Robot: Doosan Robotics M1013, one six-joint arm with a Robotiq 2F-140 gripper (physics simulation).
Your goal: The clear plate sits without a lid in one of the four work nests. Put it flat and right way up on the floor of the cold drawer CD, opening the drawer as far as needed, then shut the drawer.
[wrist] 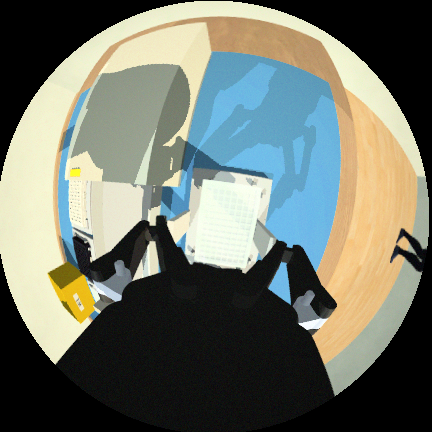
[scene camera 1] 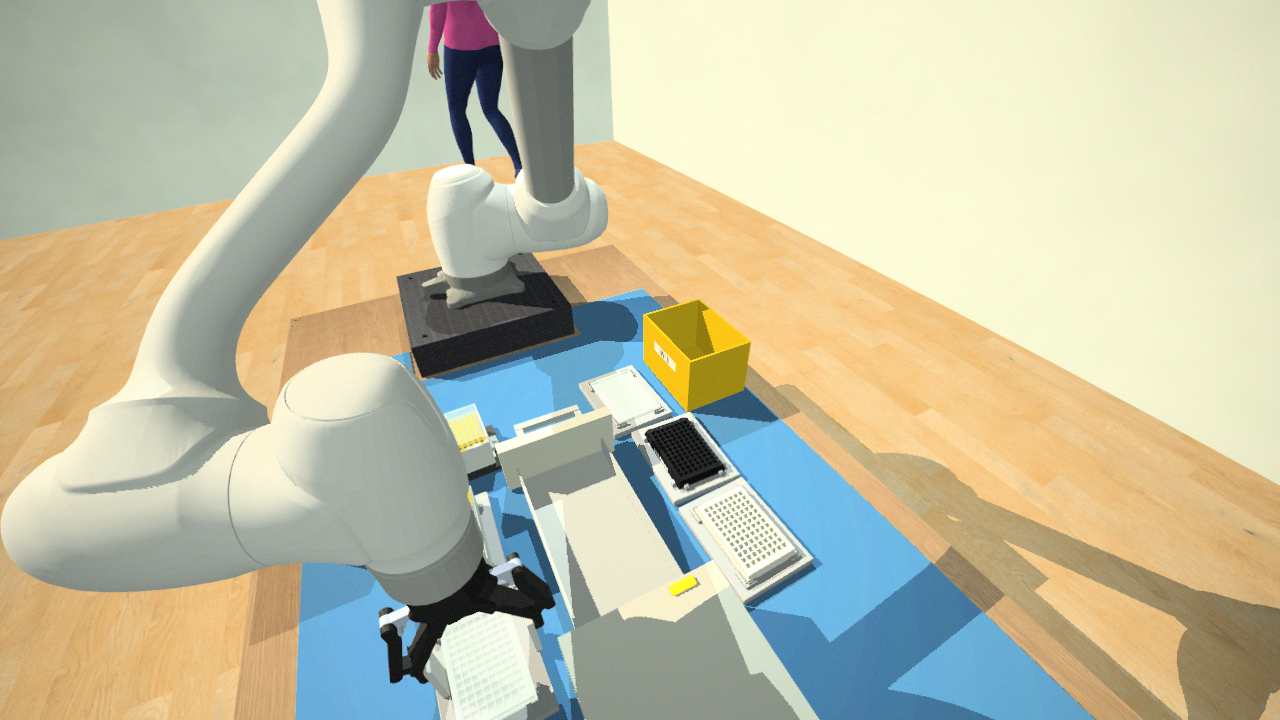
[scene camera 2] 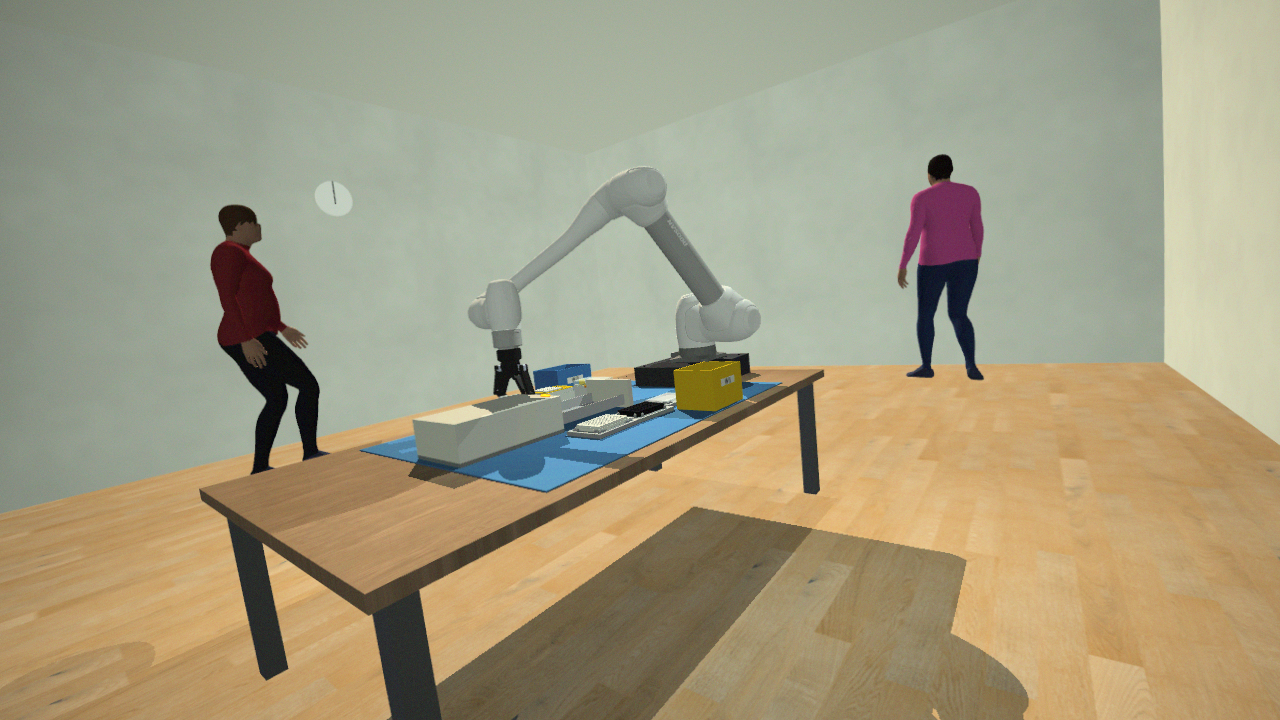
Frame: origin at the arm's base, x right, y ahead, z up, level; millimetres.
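Seen in the pictures: gripper, between the fingertips: point(wrist: 221, 225) point(scene camera 1: 491, 660); arm's base, origin of its link: point(scene camera 1: 480, 283) point(scene camera 2: 698, 359).
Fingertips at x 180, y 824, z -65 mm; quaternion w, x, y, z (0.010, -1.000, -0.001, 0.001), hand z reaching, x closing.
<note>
Offsets run from my fingertips to a thing's top centre. "spot": to the spot under its first point.
The clear plate @[dx +6, dy +1, dz +14 mm] point(scene camera 1: 492, 673) point(wrist: 227, 215) lies flat in a pale work nest @[spot: dx +61, dy +61, dz +0 mm] point(wrist: 267, 192), with its grid of wells showing. My gripper point(scene camera 1: 476, 646) point(scene camera 2: 512, 391) point(wrist: 221, 225) is open and empty, pointing down above the plate. In the wrist view its fingers stand on either side of the plate. The cold drawer point(scene camera 1: 617, 528) point(scene camera 2: 611, 390) point(wrist: 117, 210) is pulled out of its pale housing point(scene camera 1: 671, 653) point(scene camera 2: 487, 429) point(wrist: 135, 120). The part of its floor that shows in scene camera 1 is bare. In scene camera 2 the plate is hidden.
Beyond the drawer stand a white plate with holes @[dx -368, dy -2, dz +14 mm] point(scene camera 1: 747, 532), a black plate @[dx -370, dy -174, dz +14 mm] point(scene camera 1: 684, 450) and a pale flat piece in a holder @[dx -342, dy -348, dz +8 mm] point(scene camera 1: 626, 398). A yellow bin @[dx -501, dy -354, dz +108 mm] point(scene camera 1: 720, 367) point(scene camera 2: 702, 389) stands near them. A yellow-topped rack @[dx -19, dy -345, dz +65 mm] point(scene camera 1: 467, 429) and a blue bin @[dx +145, dy -353, dz +108 mm] point(scene camera 2: 562, 374) stand on the other side.
</note>
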